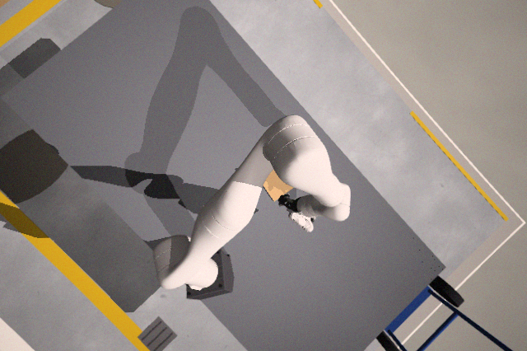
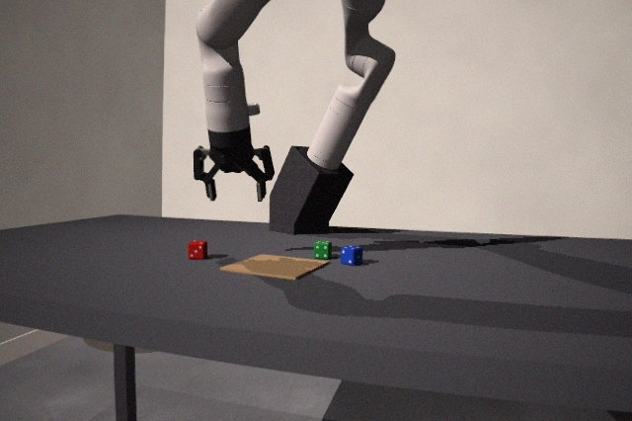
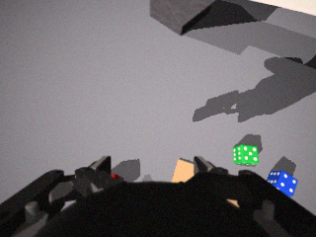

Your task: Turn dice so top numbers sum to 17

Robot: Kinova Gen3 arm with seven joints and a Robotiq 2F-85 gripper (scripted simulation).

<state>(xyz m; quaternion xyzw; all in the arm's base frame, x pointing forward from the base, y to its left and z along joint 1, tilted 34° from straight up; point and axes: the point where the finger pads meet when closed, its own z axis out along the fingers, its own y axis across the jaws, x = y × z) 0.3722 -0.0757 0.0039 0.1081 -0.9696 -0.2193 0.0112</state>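
Right now the red die is 40 mm ahead of my hand, 60 mm to the right of it and 100 mm below it. From my hand the other things lie so: green die: 60 mm behind, 150 mm to the left, 100 mm below; then tan mat: 50 mm ahead, 100 mm to the left, 110 mm below; then blue die: 20 mm behind, 220 mm to the left, 100 mm below.
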